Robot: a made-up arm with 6 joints. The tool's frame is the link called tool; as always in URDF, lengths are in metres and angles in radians.
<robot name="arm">
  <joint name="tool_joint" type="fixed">
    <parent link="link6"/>
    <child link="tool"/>
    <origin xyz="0 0 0" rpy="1.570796 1.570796 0"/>
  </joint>
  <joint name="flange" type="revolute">
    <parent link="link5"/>
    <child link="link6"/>
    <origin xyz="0 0 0.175" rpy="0 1.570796 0"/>
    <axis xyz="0 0 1"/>
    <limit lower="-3.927" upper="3.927" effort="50" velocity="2"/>
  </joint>
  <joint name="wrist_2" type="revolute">
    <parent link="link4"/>
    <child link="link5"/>
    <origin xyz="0 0 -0.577" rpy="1.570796 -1.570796 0"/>
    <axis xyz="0 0 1"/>
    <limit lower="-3.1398" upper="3.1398" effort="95" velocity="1.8"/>
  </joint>
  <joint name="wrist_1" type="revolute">
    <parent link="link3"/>
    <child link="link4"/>
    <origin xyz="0 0 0" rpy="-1.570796 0 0"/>
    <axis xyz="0 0 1"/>
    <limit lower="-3.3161" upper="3.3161" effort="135" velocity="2.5"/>
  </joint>
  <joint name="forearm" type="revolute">
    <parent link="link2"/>
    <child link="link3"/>
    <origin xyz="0 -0.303 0" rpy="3.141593 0 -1.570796"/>
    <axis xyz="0 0 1"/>
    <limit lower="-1.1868" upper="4.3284" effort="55" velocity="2.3"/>
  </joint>
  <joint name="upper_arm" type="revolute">
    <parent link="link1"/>
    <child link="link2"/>
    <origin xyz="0 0 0" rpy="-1.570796 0 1.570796"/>
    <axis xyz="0 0 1"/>
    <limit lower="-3.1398" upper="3.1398" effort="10" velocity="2.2"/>
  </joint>
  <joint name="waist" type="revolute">
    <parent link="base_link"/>
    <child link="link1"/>
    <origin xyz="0 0 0.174" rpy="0 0 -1.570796"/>
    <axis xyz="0 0 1"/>
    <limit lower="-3.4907" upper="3.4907" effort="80" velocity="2.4"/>
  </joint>
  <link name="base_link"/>
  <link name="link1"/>
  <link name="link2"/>
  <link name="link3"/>
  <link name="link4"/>
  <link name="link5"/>
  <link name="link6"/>
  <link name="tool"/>
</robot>
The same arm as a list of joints. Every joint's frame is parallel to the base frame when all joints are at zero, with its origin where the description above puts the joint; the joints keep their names.
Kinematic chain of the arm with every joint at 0, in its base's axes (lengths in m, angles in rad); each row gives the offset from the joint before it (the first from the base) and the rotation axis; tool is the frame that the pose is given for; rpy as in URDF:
waist: xyz 0 0 0.174 axis +z
upper_arm: xyz 0 0 0 axis +y
forearm: xyz 0 0 0.303 axis -y
wrist_1: xyz 0 0 0 axis -x
wrist_2: xyz 0.577 0 0 axis -y
flange: xyz 0 -0.175 0 axis -x
tool: xyz 0 0 0 rpy 0 0 0
Joint limits (rad, base to tool): -3.4907..3.4907 -3.1398..3.1398 -1.1868..4.3284 -3.3161..3.3161 -3.1398..3.1398 -3.927..3.927

